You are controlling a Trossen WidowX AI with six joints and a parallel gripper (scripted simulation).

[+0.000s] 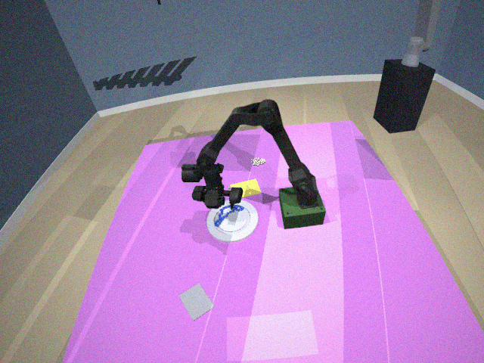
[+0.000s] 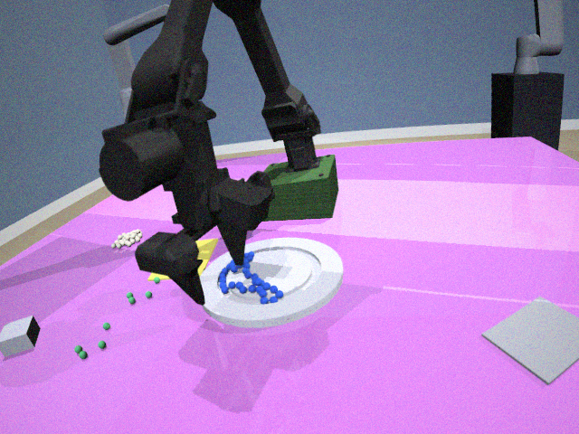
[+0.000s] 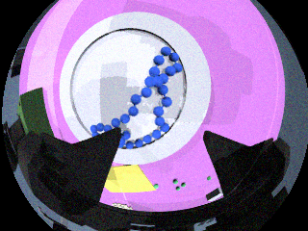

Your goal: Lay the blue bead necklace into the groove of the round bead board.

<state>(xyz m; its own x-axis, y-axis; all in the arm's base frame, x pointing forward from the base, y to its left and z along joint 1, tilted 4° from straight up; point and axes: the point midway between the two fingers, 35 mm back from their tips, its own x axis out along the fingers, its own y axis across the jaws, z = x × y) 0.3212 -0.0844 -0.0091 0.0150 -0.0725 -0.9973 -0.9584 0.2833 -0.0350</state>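
Right now the round white bead board is 40 mm behind my gripper tip, 50 mm to the left of it and 10 mm below it. The rest, counted from my gripper tip: yellow sheet (110 mm behind, 100 mm to the right, 20 mm below); then grey tile (100 mm ahead, 360 mm to the left, 20 mm below); then cube (110 mm ahead, 270 mm to the right, 10 mm below).
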